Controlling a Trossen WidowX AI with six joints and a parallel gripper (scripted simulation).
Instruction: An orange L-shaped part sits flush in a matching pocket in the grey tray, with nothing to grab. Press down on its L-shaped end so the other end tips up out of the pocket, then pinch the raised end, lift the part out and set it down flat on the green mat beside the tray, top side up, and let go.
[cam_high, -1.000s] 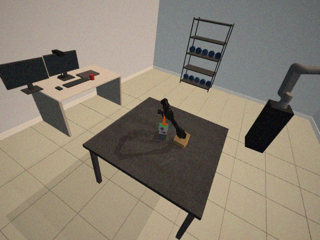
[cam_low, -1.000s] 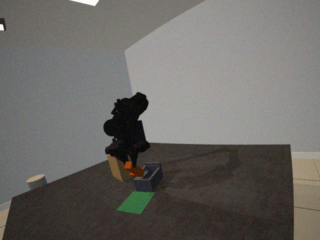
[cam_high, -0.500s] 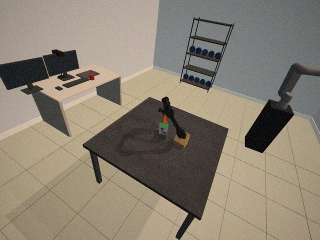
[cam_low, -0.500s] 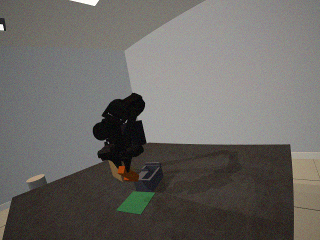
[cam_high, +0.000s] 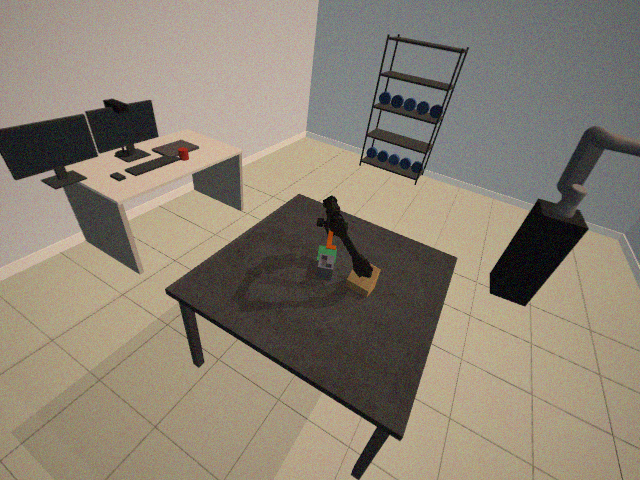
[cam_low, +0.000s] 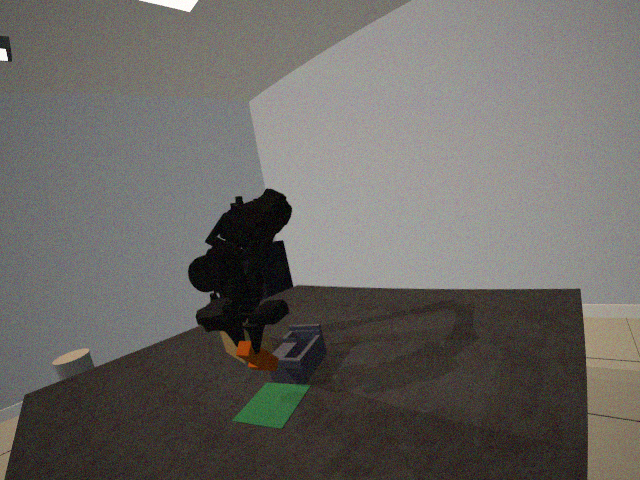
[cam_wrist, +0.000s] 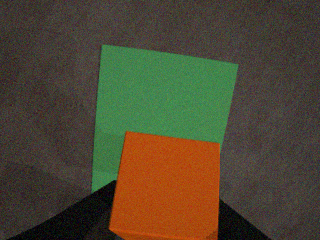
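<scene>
Now: gripper tip 10 mm past the green mat, 20 mm to the right of it and 150 mm above it. The rest, counted from my gripper tip: orange L-shaped part: 20 mm behind, 30 mm to the left, 30 mm below.
</scene>
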